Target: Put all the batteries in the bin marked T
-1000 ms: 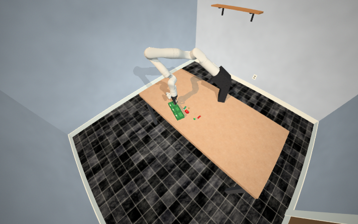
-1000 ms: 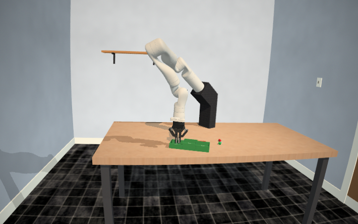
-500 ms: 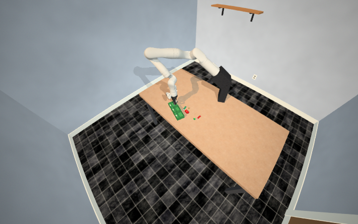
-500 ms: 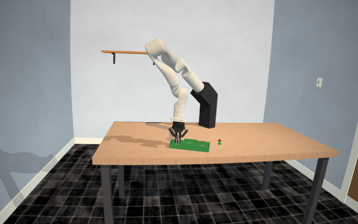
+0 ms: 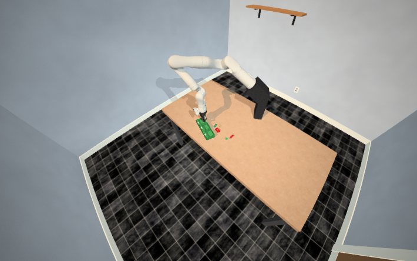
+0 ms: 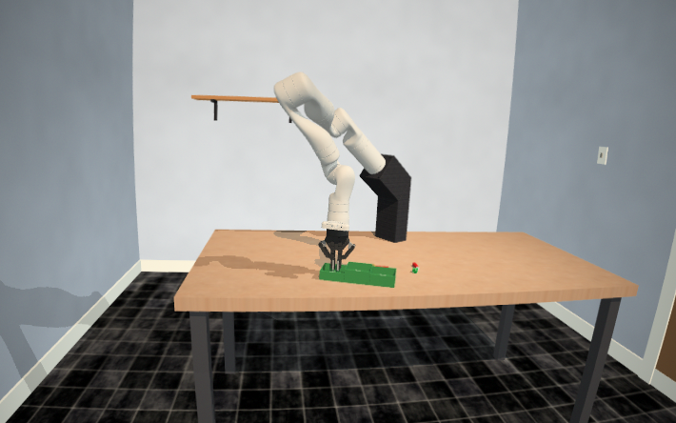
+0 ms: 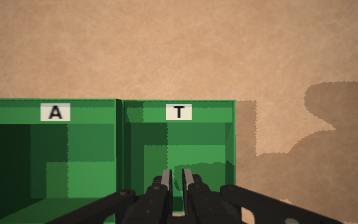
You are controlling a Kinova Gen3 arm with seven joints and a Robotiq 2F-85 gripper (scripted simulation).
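Right now the joined green bins is 7 cm ahead of my hand, 5 cm to the left of it and 1 cm below it. Also, from my hand: red 9 V battery: 3 cm ahead, 18 cm to the left, 3 cm below; small yellow nut: 3 cm behind, 17 cm to the left, 3 cm below; green cylindrical battery: 1 cm behind, 12 cm to the left, 3 cm below.
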